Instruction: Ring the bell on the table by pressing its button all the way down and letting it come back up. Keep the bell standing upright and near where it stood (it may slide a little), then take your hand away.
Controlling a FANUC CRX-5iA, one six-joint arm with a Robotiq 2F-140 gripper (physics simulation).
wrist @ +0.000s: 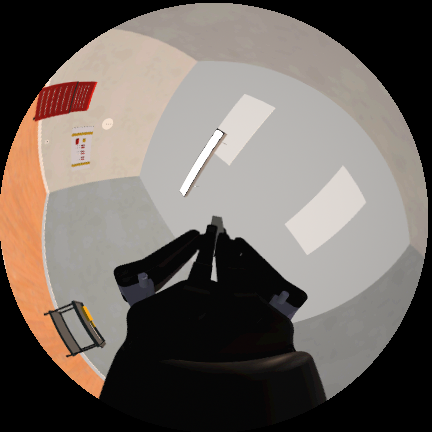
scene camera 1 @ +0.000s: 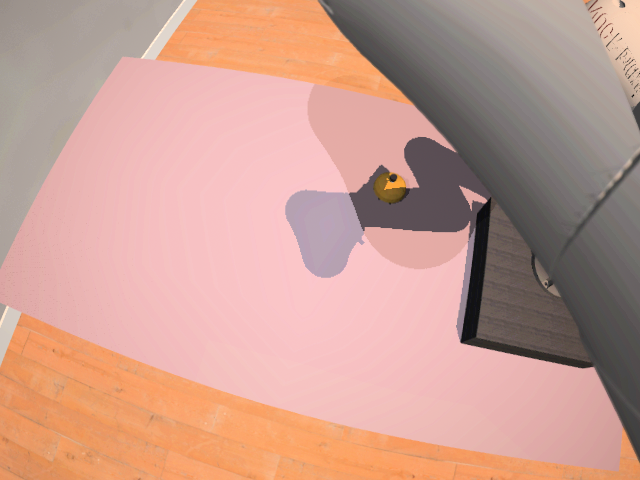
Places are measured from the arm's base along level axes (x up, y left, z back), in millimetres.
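Where they show: gripper, fingertip midpoint: (wrist: pixel 215 223).
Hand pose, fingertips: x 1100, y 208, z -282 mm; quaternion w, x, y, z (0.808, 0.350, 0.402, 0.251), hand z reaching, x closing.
Each offset is from my fingertips to the top centre of the thing. Level surfaces: height alone.
A round golden-yellow bell @[dx -1125, dy -400, dz -134 mm] (scene camera 1: pixel 388 190) with a small dark button @[dx -1125, dy -400, dz -134 mm] (scene camera 1: pixel 393 177) on top stands upright on the pink table @[dx -1191 mm] (scene camera 1: pixel 196 206), right of the middle in the scene view. Much of it lies in the arm's dark shadow. My gripper (wrist: pixel 215 223) is shut and empty in the wrist view, its fingertips together against the ceiling and walls. The gripper does not show in the scene view, and the bell does not show in the wrist view, so the distance between them cannot be told.
The grey arm (scene camera 1: pixel 491 103) crosses the upper right of the scene view, close to the camera, and hides part of the table and of the dark base block (scene camera 1: pixel 527 320). The wrist view shows a ceiling light (wrist: pixel 202 162), a red wall unit (wrist: pixel 65 99) and a cart (wrist: pixel 65 332).
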